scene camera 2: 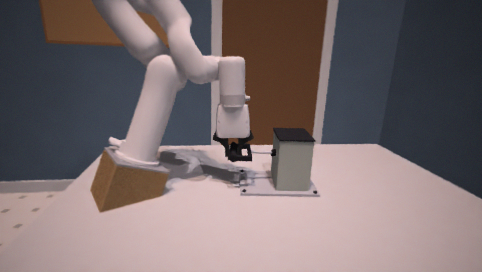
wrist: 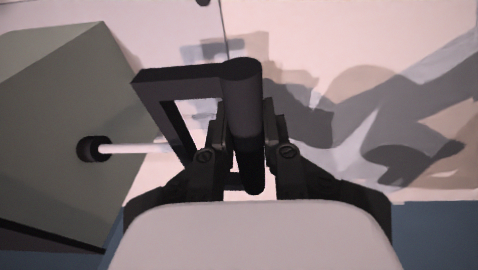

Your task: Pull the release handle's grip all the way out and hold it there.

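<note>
The release handle's black grip (scene camera 2: 242, 158) (wrist: 242, 100) is a round bar on a rectangular frame. A thin pale rod (scene camera 2: 262, 152) (wrist: 135, 148) joins it to a black collar (scene camera 2: 273, 152) (wrist: 94, 148) on the side of the grey-green housing (scene camera 2: 292, 165) (wrist: 60, 110). A length of rod shows between collar and frame, and the grip stands out from the housing, above the table. My gripper (scene camera 2: 239, 150) (wrist: 246, 114) points down and is shut on the round bar, one finger on each side. The finger inside the frame hides part of it in the wrist view.
The housing has a black top (scene camera 2: 293, 134) and stands on a pale base plate (scene camera 2: 280, 192) (wrist: 160, 30) with dark screws at its corners. The arm's brown wedge-shaped mount (scene camera 2: 131, 185) stands at the left on the white table (scene camera 2: 200, 230). A wall and a brown door (scene camera 2: 272, 65) are behind.
</note>
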